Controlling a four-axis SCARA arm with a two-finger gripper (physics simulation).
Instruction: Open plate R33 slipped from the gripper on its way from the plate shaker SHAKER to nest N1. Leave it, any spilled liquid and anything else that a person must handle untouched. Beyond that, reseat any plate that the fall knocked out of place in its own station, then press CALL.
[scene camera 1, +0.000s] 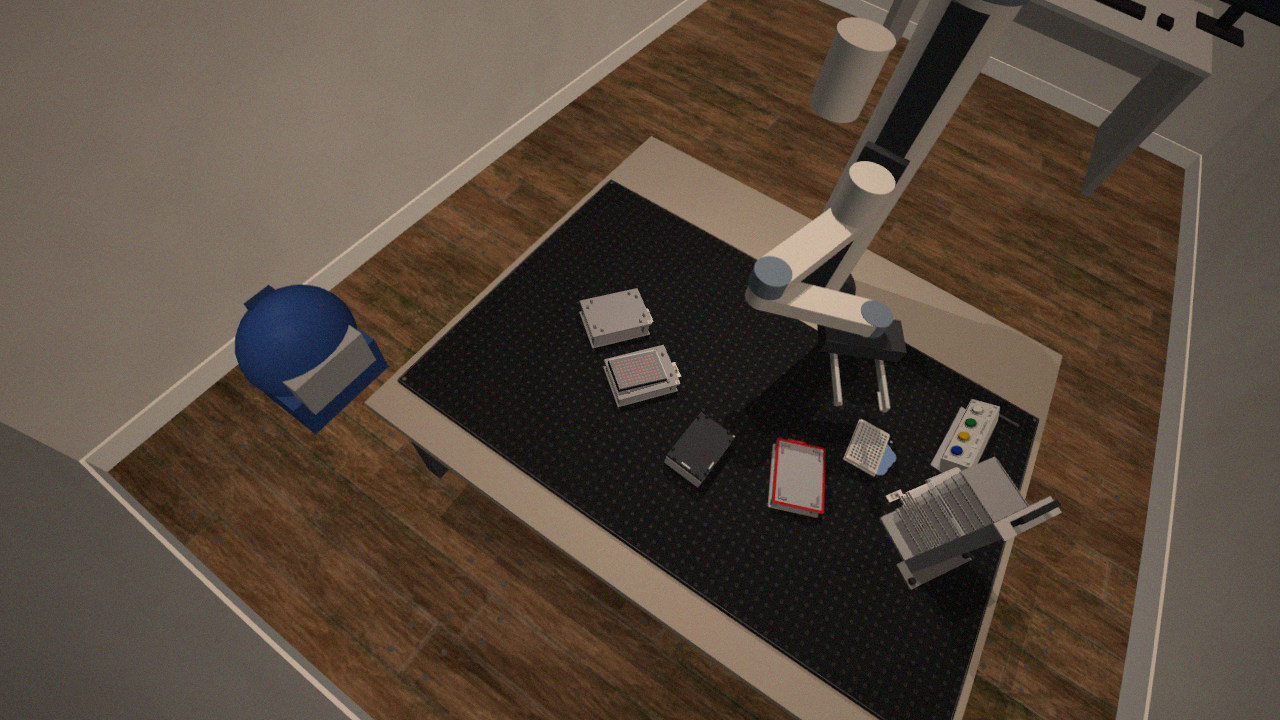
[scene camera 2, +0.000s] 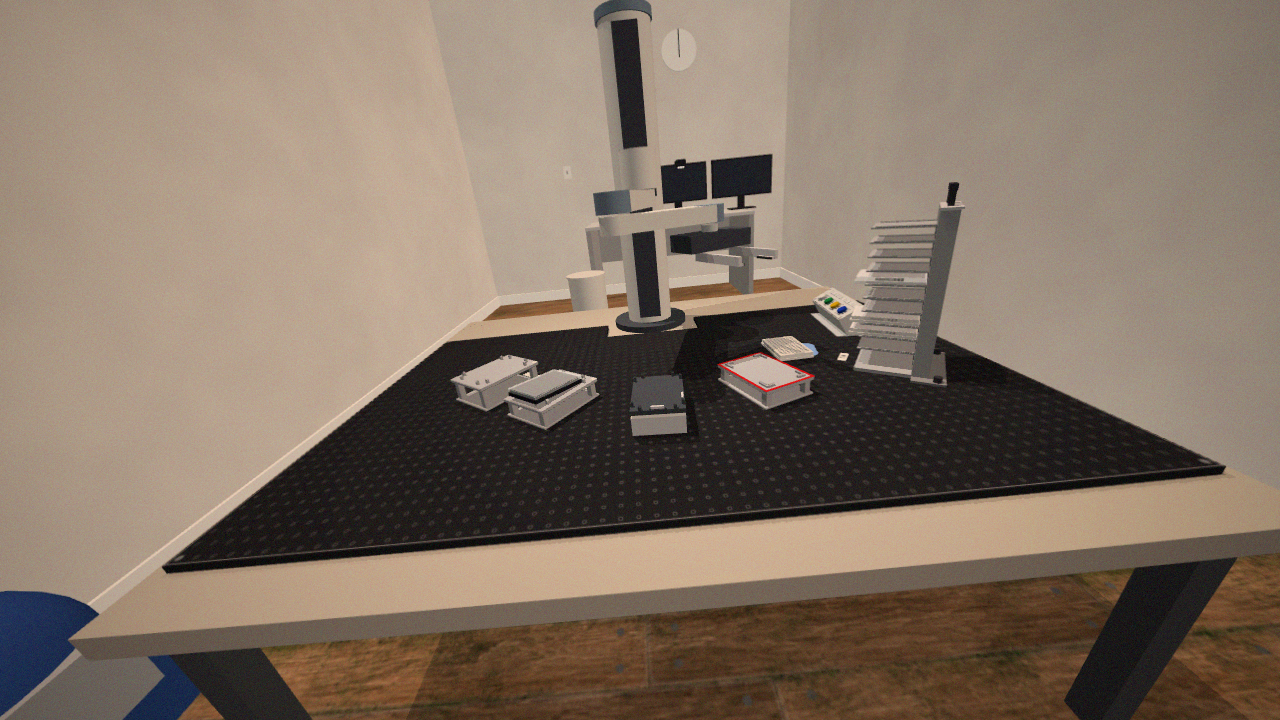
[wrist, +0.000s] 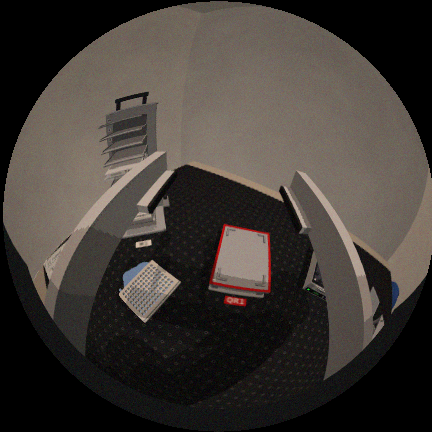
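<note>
Open plate R33, white with wells, lies askew on the mat, with a blue spill at its edge. My gripper is raised above the mat behind R33, its fingers apart with nothing between them. The dark-topped shaker bears no plate. A plate with pinkish wells sits on one nest at the left; whether fully seated, I cannot tell. The button panel has white, green, yellow and blue buttons.
A red-rimmed station marked QR1 stands between shaker and R33. A bare nest stands at the far left. A tall shelf rack stands at the right; one lighter piece juts out at mid-height.
</note>
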